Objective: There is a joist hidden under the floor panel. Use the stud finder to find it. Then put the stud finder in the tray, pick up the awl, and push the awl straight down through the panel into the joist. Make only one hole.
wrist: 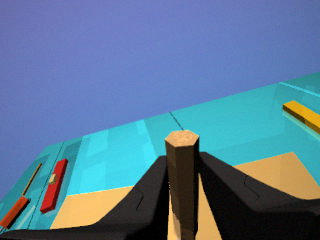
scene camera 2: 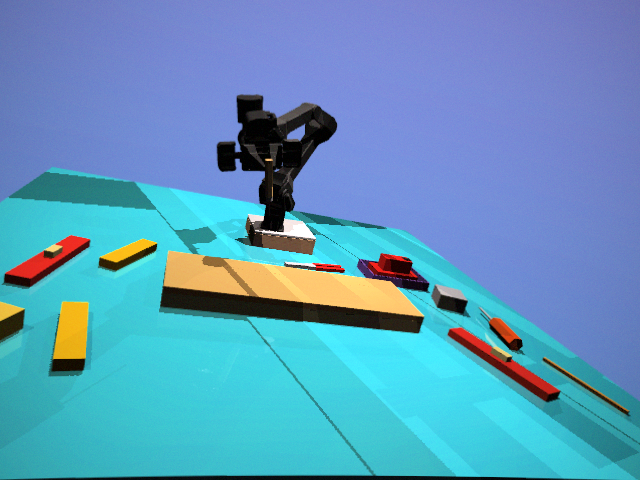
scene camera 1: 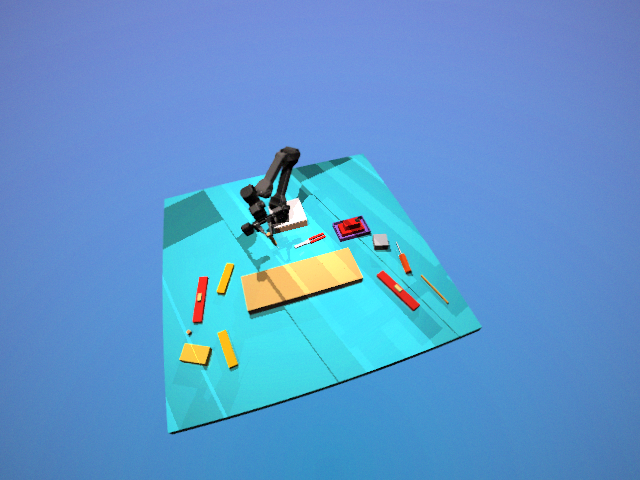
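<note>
The wrist view has my gripper in it, and scene camera 1 shows my gripper too. It's carrying an awl, that gripper, and there's a grey block I can see as well.
</note>
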